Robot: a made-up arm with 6 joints. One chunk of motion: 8 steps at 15 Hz.
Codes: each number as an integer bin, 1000 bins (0 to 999) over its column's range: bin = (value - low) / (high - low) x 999, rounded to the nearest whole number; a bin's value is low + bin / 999 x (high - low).
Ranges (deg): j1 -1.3..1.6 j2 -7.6..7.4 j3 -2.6..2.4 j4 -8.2..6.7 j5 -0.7..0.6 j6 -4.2..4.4
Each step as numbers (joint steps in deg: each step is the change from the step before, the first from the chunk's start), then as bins.
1 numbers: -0.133 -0.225 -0.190 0.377 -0.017 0.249
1 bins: 402 491 482 575 525 517
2 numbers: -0.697 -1.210 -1.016 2.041 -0.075 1.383
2 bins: 208 426 316 687 480 649
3 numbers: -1.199 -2.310 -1.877 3.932 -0.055 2.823
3 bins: 35 352 144 813 496 816
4 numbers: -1.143 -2.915 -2.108 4.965 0.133 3.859
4 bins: 54 312 98 883 640 936
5 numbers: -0.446 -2.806 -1.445 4.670 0.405 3.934
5 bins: 294 319 231 863 849 945
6 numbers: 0.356 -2.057 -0.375 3.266 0.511 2.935
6 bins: 570 369 445 769 931 829
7 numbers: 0.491 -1.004 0.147 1.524 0.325 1.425
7 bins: 617 439 549 652 788 653
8 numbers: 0.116 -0.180 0.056 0.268 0.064 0.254
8 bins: 488 494 531 568 587 517
